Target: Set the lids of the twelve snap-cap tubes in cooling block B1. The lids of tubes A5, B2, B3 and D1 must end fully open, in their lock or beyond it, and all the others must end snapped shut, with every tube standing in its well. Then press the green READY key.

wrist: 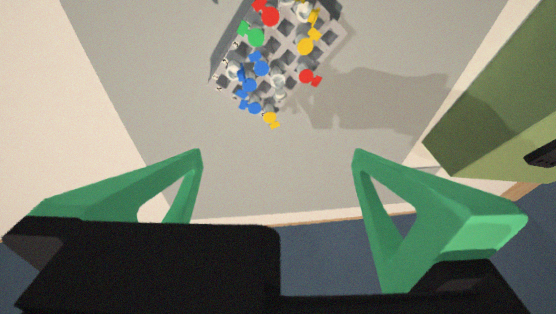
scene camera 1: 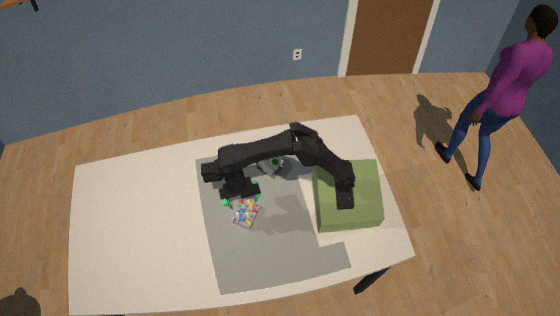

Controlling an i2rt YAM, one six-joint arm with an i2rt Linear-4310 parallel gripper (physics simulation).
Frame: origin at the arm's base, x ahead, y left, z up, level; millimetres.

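Seen in the pictures: gripper, fingertip midpoint: (wrist: pixel 277 157) (scene camera 1: pixel 243 204); arm's base at its link origin: (scene camera 1: pixel 343 185).
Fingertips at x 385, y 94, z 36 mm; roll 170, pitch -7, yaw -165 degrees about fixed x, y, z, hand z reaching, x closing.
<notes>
Pixels of each thing's middle, then the offset from my fingertips to it. "spot": a spot on its surface instead. Level surfaces: height alone.
- Cooling block B1 at a spot on its surface: (wrist: pixel 226 47) spot: dx +39, dy -17, dz -121 mm
- pale open tube mouth at a spot on its surface: (wrist: pixel 233 70) spot: dx +31, dy -8, dz -95 mm
- blue lid at the middle of its body: (wrist: pixel 243 75) dx +22, dy -11, dz -81 mm
- open mouth at a spot on its surface: (wrist: pixel 304 11) spot: dx -16, dy -65, dz -95 mm
- yellow lid at the middle of its body: (wrist: pixel 312 16) dx -19, dy -65, dz -82 mm
- grey mat at its surface level: dz -134 mm
- white table at its surface level: dz -137 mm
- grey key box at a spot on its surface: (scene camera 1: pixel 270 170) spot: dx -103, dy -207, dz -87 mm
Cooling block B1 (scene camera 1: pixel 237 223) (wrist: pixel 226 47) stands on the grey mat, cut off at the top of the wrist view. Flat coloured caps show on it: red (wrist: pixel 270 16), green (wrist: pixel 255 37), blue (wrist: pixel 261 68) and yellow (wrist: pixel 305 46), among others. A pale open tube mouth (wrist: pixel 233 70) has a blue lid (wrist: pixel 242 74) beside it. Another open mouth (wrist: pixel 304 11) has a yellow lid (wrist: pixel 313 17) beside it. The well labels are too small to read surely. My gripper (scene camera 1: pixel 242 200) (wrist: pixel 277 157) is wide open and empty, beside the block. The green READY key (scene camera 1: pixel 275 162) is on a grey box, partly behind the arm.
A green box (scene camera 1: pixel 350 215) (wrist: pixel 492 95) stands at the right of the table, under the arm's base. The grey mat (scene camera 1: pixel 270 270) (wrist: pixel 150 100) lies on the white table (scene camera 1: pixel 135 225). The arm spans above the grey key box (scene camera 1: pixel 270 170). A person (scene camera 1: pixel 520 70) stands beyond the table.
</notes>
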